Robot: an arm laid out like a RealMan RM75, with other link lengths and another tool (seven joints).
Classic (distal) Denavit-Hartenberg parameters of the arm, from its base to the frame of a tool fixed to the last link. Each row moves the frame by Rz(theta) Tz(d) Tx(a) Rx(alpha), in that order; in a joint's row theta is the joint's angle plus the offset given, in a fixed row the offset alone. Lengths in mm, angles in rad.
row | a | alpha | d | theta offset
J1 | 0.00 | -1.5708 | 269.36 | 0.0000
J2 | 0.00 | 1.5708 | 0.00 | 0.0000
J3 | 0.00 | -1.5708 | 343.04 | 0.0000
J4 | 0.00 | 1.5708 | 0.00 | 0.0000
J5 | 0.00 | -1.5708 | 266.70 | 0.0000
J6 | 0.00 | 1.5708 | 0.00 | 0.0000
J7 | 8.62 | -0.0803 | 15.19 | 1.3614
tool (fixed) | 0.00 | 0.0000 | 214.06 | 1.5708
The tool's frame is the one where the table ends.
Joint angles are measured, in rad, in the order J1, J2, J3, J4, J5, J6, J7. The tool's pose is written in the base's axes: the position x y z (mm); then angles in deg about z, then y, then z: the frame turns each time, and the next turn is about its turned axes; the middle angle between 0 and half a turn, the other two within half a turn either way. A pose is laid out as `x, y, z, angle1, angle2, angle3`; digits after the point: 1 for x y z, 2 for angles.
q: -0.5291 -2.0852 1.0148 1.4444 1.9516 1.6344 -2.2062
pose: -170.2, 444.2, -10.4, 46.86, 160.43, 8.55
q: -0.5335 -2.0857 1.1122 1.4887 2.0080 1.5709 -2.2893
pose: -158.3, 447.9, -27.1, 56.99, 162.58, 17.83
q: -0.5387 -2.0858 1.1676 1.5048 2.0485 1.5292 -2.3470
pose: -153.2, 451.4, -37.6, 64.64, 163.27, 24.24
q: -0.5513 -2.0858 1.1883 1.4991 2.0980 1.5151 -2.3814
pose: -156.3, 456.3, -43.8, 73.66, 163.95, 31.87
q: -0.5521 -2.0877 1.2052 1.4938 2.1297 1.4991 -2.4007
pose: -160.9, 458.8, -49.1, 79.83, 163.98, 36.94
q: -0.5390 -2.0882 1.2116 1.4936 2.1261 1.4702 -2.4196
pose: -163.3, 461.3, -49.3, 79.13, 162.72, 34.59
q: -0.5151 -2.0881 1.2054 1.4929 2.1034 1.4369 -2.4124
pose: -168.3, 464.0, -45.3, 76.06, 160.59, 30.43
